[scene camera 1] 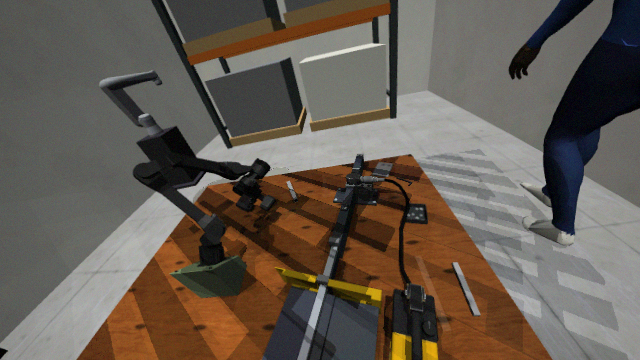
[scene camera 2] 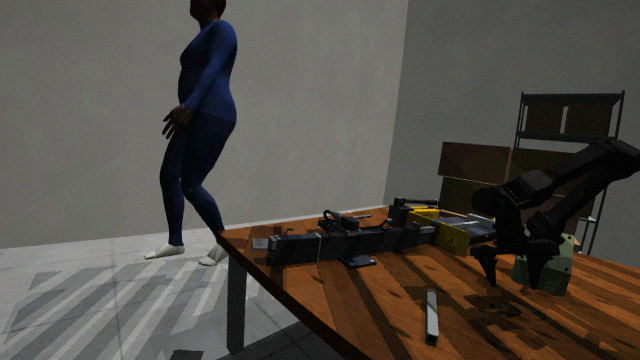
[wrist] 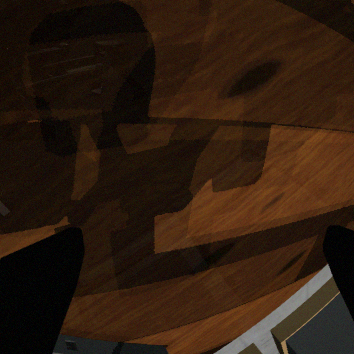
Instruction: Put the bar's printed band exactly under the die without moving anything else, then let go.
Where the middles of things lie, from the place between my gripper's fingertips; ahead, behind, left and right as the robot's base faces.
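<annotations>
Measured from the yellow and black tool (scene camera 1: 414, 322), my hand is 10 mm above it, and it is also 450 mm short of the tool and 630 mm to the left of it.
</annotations>
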